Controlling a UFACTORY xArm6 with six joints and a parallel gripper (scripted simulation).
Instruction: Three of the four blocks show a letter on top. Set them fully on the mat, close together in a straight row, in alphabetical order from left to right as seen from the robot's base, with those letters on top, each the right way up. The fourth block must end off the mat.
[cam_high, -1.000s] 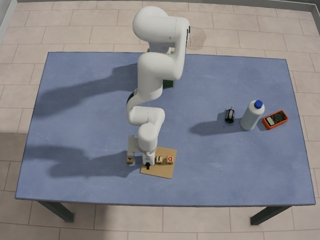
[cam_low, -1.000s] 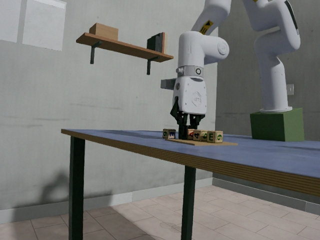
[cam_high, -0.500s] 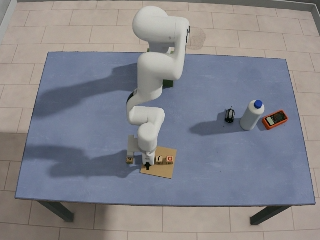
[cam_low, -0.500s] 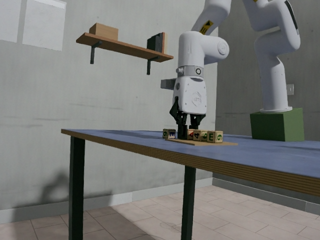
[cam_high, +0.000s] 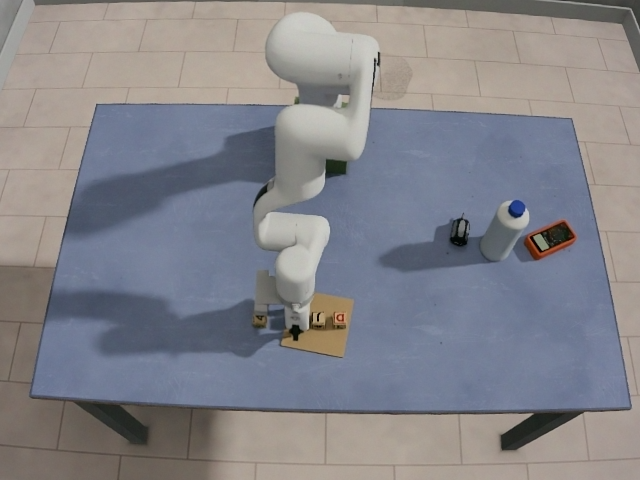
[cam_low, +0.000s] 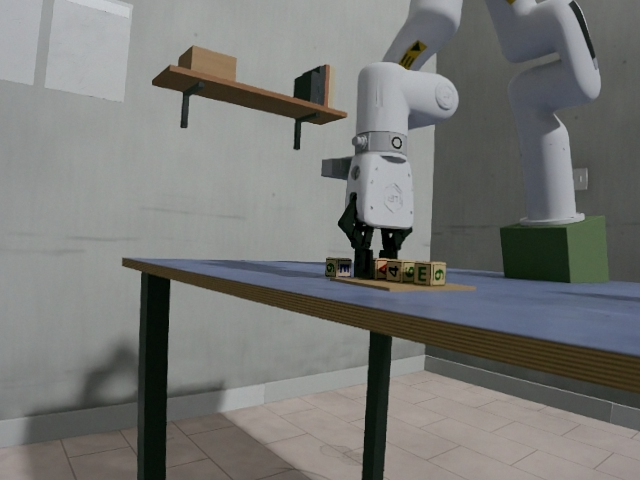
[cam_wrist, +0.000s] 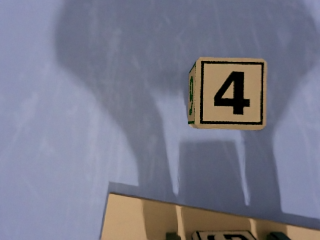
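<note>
The tan mat is 1 cm ahead of my hand, 5 cm to the left of it and 2 cm below it. From my hand the other things lie so: black object (19 cm behind, 42 cm to the left, 1 cm below); then wooden block (1 cm ahead, 10 cm to the left, 1 cm below); then orange multimeter (13 cm behind, 64 cm to the left, 1 cm below).
</note>
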